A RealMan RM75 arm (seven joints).
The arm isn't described. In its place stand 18 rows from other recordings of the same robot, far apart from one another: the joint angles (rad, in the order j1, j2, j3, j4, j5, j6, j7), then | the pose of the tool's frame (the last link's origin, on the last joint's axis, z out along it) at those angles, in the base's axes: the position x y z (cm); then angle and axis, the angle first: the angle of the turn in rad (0 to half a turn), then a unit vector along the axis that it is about.
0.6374, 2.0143, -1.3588, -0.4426, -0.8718, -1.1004, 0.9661 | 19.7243, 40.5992, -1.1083, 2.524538, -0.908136, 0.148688, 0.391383
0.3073, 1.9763, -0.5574, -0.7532, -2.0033, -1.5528, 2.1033 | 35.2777, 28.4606, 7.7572, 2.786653, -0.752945, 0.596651, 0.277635
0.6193, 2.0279, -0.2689, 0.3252, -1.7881, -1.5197, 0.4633 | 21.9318, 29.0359, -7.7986, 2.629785, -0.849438, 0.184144, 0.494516
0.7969, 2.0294, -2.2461, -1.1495, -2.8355, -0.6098, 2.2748 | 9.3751, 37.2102, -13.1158, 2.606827, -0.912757, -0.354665, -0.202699
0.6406, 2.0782, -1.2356, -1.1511, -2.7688, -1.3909, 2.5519 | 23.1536, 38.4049, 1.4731, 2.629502, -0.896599, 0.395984, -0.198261
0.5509, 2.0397, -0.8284, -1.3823, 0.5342, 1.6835, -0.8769 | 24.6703, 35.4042, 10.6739, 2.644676, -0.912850, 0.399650, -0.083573
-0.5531, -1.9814, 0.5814, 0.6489, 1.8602, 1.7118, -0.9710 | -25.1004, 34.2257, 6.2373, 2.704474, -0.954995, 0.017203, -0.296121
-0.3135, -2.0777, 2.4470, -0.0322, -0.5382, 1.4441, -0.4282 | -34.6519, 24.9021, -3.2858, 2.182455, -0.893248, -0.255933, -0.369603
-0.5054, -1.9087, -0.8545, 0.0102, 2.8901, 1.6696, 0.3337 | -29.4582, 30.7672, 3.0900, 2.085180, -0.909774, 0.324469, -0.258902
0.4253, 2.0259, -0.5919, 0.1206, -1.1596, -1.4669, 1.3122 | 32.6556, 28.5752, -1.6809, 2.591595, -0.602269, 0.552906, 0.575818
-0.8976, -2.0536, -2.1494, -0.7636, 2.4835, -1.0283, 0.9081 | -17.8918, 45.9911, 0.0136, 2.574055, -0.944576, -0.328290, 0.001748
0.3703, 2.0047, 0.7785, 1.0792, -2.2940, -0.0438, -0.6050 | 18.7414, 31.2838, -13.5586, 2.436382, -0.988827, 0.111893, 0.098489
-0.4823, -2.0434, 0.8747, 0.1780, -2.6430, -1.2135, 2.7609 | -33.2540, 36.1721, 6.5692, 1.726033, -0.842756, -0.261094, -0.470736
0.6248, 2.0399, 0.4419, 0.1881, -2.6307, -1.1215, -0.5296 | 24.5722, 33.3370, -9.3228, 2.313149, -0.931351, -0.338899, 0.133163
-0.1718, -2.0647, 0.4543, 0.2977, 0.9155, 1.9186, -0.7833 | -33.9521, 21.2952, 11.5951, 1.892999, -0.720074, -0.113441, -0.684562
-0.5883, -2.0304, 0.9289, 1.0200, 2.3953, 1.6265, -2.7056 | -24.9331, 34.9100, 3.2782, 2.952129, -0.779821, -0.625999, -0.002011
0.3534, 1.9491, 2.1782, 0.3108, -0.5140, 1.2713, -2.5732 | 35.1697, 33.8306, 12.0529, 1.765691, -0.839715, 0.221501, 0.495798
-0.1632, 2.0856, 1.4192, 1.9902, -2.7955, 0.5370, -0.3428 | 17.3941, 30.1174, 8.4931, 1.928566, -0.950177, 0.276669, 0.143589
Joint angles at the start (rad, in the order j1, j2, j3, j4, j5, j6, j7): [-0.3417 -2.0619 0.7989 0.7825 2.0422 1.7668 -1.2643]
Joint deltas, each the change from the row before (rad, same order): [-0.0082 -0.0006 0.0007 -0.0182 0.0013 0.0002 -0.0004]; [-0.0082 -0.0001 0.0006 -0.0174 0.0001 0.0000 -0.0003]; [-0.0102 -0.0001 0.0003 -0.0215 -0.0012 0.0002 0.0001]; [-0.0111 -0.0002 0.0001 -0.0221 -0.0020 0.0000 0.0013]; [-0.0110 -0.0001 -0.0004 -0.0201 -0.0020 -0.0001 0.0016]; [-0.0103 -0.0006 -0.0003 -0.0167 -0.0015 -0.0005 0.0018]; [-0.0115 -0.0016 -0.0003 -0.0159 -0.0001 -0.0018 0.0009]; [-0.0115 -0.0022 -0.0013 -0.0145 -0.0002 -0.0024 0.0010]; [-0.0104 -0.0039 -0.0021 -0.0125 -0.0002 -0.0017 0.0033]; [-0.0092 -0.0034 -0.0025 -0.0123 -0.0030 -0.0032 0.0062]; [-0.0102 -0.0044 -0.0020 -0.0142 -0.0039 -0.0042 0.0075]
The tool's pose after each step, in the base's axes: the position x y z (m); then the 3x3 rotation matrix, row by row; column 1 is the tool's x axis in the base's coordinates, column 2 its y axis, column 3 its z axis. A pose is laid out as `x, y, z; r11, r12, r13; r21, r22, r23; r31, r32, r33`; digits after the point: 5 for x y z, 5 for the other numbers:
-0.29260, 0.26074, 0.00597; 0.86412, 0.33459, 0.37595; 0.29437, -0.94192, 0.16168; 0.40821, -0.02904, -0.91243
-0.29135, 0.26108, 0.00332; 0.85951, 0.33743, 0.38391; 0.30107, -0.94121, 0.15323; 0.41304, -0.01612, -0.91057
-0.28963, 0.26158, 0.00021; 0.85342, 0.34037, 0.39475; 0.30854, -0.94029, 0.14373; 0.42010, -0.00086, -0.90748
-0.28758, 0.26231, -0.00293; 0.84738, 0.34176, 0.40638; 0.31451, -0.93968, 0.13445; 0.42782, 0.01388, -0.90376
-0.28547, 0.26323, -0.00567; 0.84211, 0.34193, 0.41705; 0.31887, -0.93935, 0.12629; 0.43493, 0.02664, -0.90007
-0.28331, 0.26428, -0.00815; 0.83814, 0.34065, 0.42601; 0.32133, -0.93946, 0.11901; 0.44075, 0.03714, -0.89686
-0.28078, 0.26564, -0.01098; 0.83481, 0.33898, 0.43379; 0.32374, -0.93959, 0.11122; 0.44529, 0.04759, -0.89412
-0.27808, 0.26721, -0.01373; 0.83162, 0.33701, 0.44140; 0.32516, -0.93982, 0.10493; 0.45020, 0.05627, -0.89116
-0.27513, 0.26846, -0.01670; 0.82864, 0.33290, 0.45003; 0.32416, -0.94080, 0.09907; 0.45637, 0.06379, -0.88750
-0.27245, 0.26986, -0.01930; 0.82555, 0.32817, 0.45910; 0.32057, -0.94224, 0.09709; 0.46444, 0.06702, -0.88306
-0.26928, 0.27127, -0.02255; 0.82185, 0.32266, 0.46952; 0.31654, -0.94385, 0.09456; 0.47367, 0.07090, -0.87784

